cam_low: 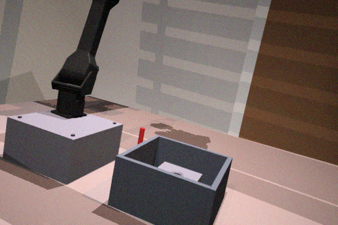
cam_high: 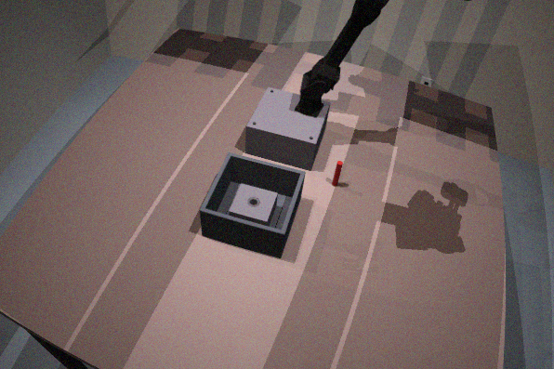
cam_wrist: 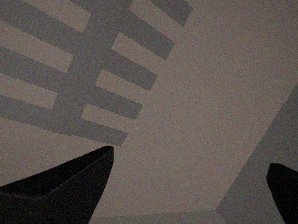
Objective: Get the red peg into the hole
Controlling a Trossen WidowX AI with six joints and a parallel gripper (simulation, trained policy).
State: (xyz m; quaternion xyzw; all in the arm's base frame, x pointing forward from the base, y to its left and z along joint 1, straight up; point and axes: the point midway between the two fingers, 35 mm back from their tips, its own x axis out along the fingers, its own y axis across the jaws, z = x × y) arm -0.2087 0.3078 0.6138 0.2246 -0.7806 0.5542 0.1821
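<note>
Now: the red peg 69 cm below my gripper tip, 38 cm ahead of it and 16 cm to the right of it. From my gripper tip the other things lie so: plate: 69 cm below, 57 cm ahead, 31 cm to the right; dark box: 71 cm below, 57 cm ahead, 31 cm to the right.
</note>
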